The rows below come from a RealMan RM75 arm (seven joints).
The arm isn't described. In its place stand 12 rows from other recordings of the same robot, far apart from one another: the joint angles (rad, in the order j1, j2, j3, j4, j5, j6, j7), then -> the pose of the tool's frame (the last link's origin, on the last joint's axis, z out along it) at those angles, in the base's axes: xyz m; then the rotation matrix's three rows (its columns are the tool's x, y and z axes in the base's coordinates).
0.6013, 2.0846, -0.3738, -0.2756, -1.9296, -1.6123, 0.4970 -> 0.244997, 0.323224, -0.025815; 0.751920, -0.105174, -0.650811; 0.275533, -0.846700, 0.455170; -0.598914, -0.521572, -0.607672
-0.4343, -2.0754, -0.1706, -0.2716, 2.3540, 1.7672, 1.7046 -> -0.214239, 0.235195, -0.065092; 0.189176, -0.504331, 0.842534; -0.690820, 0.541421, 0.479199; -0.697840, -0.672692, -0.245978
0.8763, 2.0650, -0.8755, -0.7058, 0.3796, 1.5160, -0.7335 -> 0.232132, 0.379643, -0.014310; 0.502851, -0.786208, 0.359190; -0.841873, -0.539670, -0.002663; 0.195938, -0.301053, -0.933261
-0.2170, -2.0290, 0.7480, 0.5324, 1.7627, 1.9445, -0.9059 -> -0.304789, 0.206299, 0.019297; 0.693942, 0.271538, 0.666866; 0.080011, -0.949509, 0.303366; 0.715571, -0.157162, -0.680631
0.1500, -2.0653, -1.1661, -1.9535, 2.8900, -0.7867, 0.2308 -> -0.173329, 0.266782, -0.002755; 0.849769, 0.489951, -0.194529; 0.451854, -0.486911, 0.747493; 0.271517, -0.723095, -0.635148
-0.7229, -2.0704, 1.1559, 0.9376, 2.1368, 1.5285, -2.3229 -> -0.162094, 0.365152, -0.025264; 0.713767, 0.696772, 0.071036; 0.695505, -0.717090, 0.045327; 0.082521, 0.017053, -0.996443
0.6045, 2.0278, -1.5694, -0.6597, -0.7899, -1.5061, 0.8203 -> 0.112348, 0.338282, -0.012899; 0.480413, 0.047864, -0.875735; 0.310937, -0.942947, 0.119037; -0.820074, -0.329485, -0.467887
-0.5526, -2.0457, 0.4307, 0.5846, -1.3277, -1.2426, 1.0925 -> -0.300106, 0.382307, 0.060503; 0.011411, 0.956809, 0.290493; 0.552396, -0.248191, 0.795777; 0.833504, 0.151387, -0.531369
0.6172, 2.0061, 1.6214, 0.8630, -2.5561, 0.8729, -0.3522 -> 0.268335, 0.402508, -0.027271; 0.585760, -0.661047, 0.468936; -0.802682, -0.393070, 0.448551; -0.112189, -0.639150, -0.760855
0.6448, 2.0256, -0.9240, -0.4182, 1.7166, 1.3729, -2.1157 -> 0.213474, 0.381224, -0.001564; 0.724989, -0.352034, -0.591999; -0.016576, -0.868182, 0.495968; -0.688561, -0.349759, -0.635258
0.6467, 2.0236, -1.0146, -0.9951, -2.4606, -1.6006, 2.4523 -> 0.239151, 0.359340, 0.022282; 0.521535, -0.825523, 0.215670; -0.852843, -0.511986, 0.102613; 0.025711, -0.237449, -0.971060
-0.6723, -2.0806, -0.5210, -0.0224, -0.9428, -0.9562, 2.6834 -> -0.291984, 0.386096, -0.042563; 0.691739, 0.703952, 0.161087; 0.156524, -0.363919, 0.918185; 0.704981, -0.609930, -0.361922
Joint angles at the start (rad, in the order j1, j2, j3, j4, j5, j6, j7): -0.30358 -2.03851 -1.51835 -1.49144 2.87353 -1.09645 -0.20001
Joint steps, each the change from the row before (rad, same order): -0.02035 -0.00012 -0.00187 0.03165 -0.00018 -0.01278 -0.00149; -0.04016 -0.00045 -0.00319 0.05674 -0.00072 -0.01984 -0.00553; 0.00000 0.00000 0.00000 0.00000 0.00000 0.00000 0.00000; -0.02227 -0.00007 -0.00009 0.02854 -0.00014 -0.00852 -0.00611; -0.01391 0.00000 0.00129 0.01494 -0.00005 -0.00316 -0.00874; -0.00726 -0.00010 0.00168 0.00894 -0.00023 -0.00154 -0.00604; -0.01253 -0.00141 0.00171 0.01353 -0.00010 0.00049 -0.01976; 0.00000 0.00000 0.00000 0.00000 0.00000 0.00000 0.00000; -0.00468 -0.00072 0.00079 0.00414 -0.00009 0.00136 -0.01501; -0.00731 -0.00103 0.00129 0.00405 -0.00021 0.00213 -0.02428
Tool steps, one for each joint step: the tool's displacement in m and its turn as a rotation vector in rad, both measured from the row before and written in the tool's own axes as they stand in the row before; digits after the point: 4 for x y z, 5 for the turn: -0.0012 0.0004 0.0044 0.00520 -0.02722 0.00211; -0.0003 0.0020 0.0073 0.00759 -0.04324 0.00330; 0.0000 0.0000 0.0000 0.00000 0.00000 0.00000; 0.0008 0.0018 0.0034 0.00340 -0.01917 0.00128; 0.0013 0.0018 0.0015 0.00086 -0.00754 -0.00211; 0.0003 0.0011 0.0010 0.00048 -0.00522 -0.00200; 0.0014 0.0024 0.0014 -0.00110 -0.00406 -0.01354; 0.0000 0.0000 0.0000 0.00000 0.00000 0.00000; 0.0008 0.0012 0.0004 -0.00122 0.00034 -0.01237; 0.0017 0.0022 0.0001 -0.00277 0.00266 -0.01952
